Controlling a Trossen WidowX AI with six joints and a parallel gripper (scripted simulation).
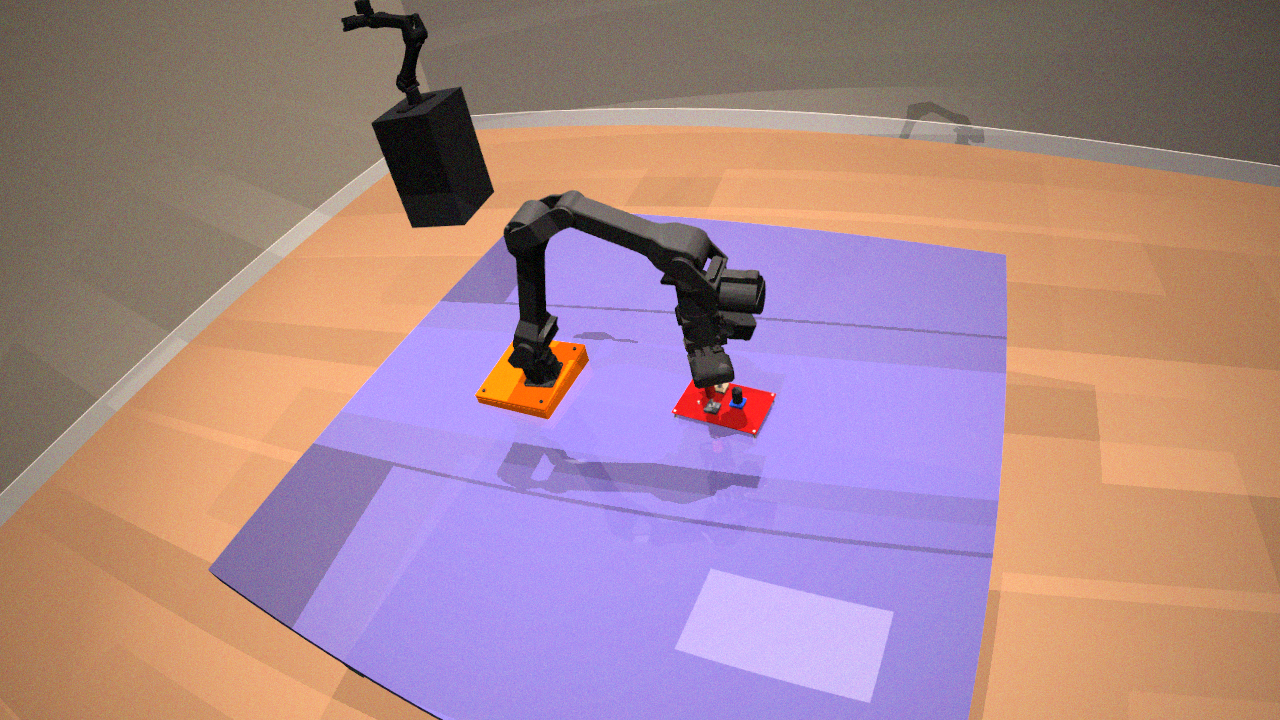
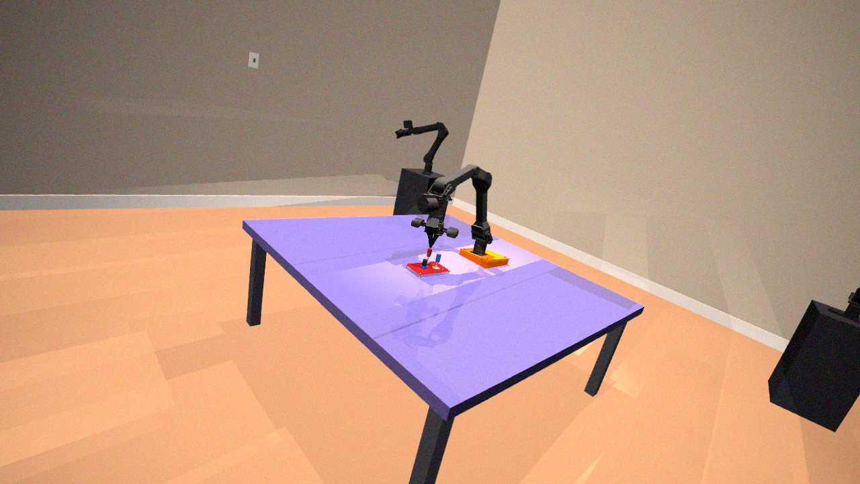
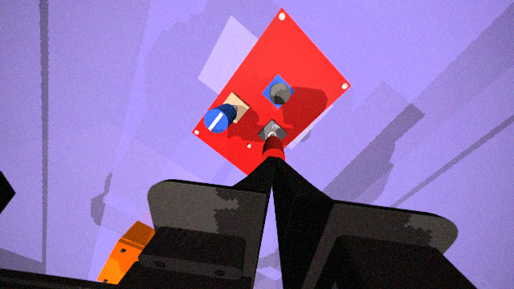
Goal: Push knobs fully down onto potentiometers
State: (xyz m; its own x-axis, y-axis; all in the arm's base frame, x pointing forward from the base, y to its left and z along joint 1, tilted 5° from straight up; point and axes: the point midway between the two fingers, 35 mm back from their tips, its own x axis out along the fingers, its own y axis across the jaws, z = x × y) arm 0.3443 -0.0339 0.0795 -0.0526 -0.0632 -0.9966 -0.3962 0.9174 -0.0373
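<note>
Now: the grey potentiometer 4 cm below my gripper tip. The rest, counted from my gripper tip: potentiometer with blue knob 5 cm to the left, 4 cm below.
</note>
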